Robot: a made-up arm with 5 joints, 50 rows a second.
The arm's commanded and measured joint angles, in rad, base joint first. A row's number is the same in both.
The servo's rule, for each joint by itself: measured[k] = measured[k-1] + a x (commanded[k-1-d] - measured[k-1]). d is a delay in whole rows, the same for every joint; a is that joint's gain. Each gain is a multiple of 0.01, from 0.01 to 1. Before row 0 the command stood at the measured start. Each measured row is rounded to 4 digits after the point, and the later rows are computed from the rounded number. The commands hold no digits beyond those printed.
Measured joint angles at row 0:
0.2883 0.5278 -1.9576 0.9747 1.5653
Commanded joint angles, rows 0 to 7:
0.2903 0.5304 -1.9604 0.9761 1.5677
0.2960 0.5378 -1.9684 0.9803 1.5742
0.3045 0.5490 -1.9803 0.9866 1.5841
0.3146 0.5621 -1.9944 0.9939 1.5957
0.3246 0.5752 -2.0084 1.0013 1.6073
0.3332 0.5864 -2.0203 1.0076 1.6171
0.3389 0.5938 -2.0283 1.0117 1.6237
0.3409 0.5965 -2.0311 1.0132 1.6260
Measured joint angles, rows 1 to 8:
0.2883 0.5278 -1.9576 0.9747 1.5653
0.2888 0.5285 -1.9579 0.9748 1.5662
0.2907 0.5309 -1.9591 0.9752 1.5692
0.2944 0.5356 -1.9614 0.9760 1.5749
0.2999 0.5425 -1.9650 0.9773 1.5828
0.3066 0.5510 -1.9698 0.9790 1.5921
0.3138 0.5602 -1.9754 0.9810 1.6016
0.3206 0.5689 -1.9812 0.9831 1.6100
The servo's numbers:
d 1
a 0.27 0.26 0.11 0.07 0.38

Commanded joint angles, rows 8 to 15:
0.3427 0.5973 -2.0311 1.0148 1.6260
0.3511 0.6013 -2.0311 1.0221 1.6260
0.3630 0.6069 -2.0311 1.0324 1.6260
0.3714 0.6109 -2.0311 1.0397 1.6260
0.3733 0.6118 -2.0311 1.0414 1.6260
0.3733 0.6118 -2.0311 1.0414 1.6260
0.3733 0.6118 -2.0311 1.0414 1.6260
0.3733 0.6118 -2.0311 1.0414 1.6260
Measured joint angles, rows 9 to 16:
0.3261 0.5761 -1.9867 0.9852 1.6161
0.3306 0.5816 -1.9916 0.9873 1.6199
0.3361 0.5867 -1.9959 0.9897 1.6222
0.3434 0.5920 -1.9998 0.9927 1.6236
0.3510 0.5969 -2.0032 0.9960 1.6245
0.3570 0.6008 -2.0063 0.9992 1.6251
0.3614 0.6037 -2.0090 1.0022 1.6254
0.3646 0.6058 -2.0114 1.0049 1.6256

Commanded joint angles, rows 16 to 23:
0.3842 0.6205 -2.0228 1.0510 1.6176
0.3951 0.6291 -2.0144 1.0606 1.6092
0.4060 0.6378 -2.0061 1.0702 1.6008
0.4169 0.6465 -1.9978 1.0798 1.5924
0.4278 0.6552 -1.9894 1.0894 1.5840
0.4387 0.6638 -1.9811 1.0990 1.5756
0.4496 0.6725 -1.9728 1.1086 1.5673
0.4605 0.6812 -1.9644 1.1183 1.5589
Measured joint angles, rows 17 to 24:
0.3669 0.6074 -2.0136 1.0075 1.6258
0.3716 0.6108 -2.0146 1.0105 1.6227
0.3779 0.6156 -2.0146 1.0140 1.6176
0.3855 0.6214 -2.0137 1.0179 1.6112
0.3940 0.6279 -2.0120 1.0222 1.6041
0.4031 0.6350 -2.0095 1.0269 1.5965
0.4127 0.6425 -2.0064 1.0319 1.5886
0.4227 0.6503 -2.0027 1.0373 1.5805

